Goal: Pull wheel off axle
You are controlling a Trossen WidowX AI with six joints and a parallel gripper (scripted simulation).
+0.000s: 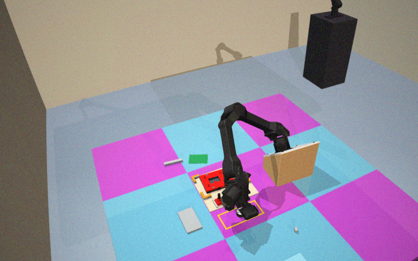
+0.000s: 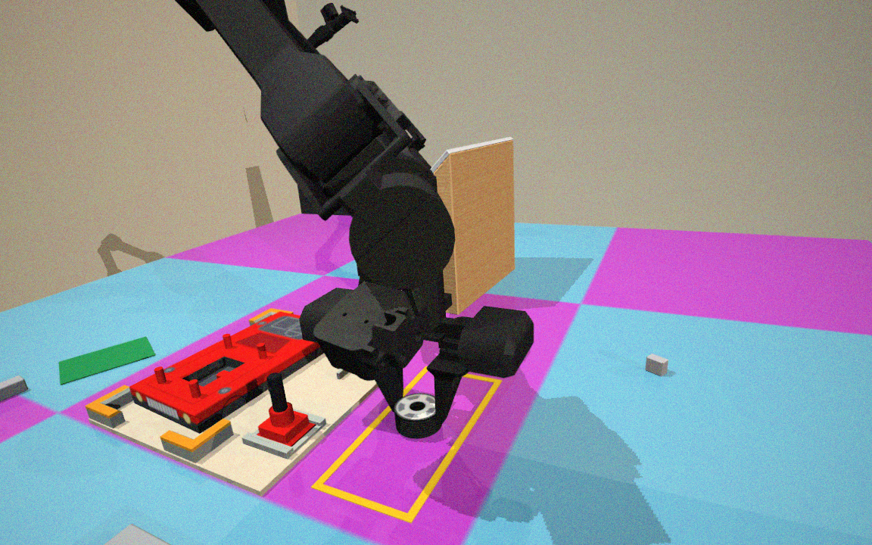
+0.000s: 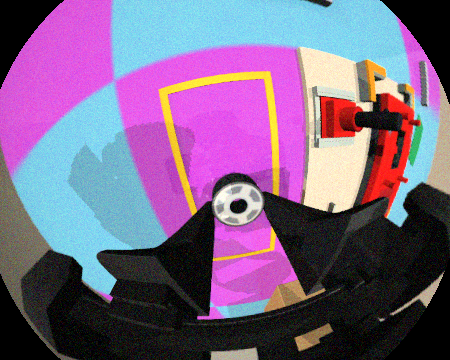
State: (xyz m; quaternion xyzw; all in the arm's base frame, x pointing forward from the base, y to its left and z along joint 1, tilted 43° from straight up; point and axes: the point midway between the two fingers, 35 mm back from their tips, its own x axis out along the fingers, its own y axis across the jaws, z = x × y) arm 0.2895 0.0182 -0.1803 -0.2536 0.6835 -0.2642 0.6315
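Now: gripper tip right at the wheel.
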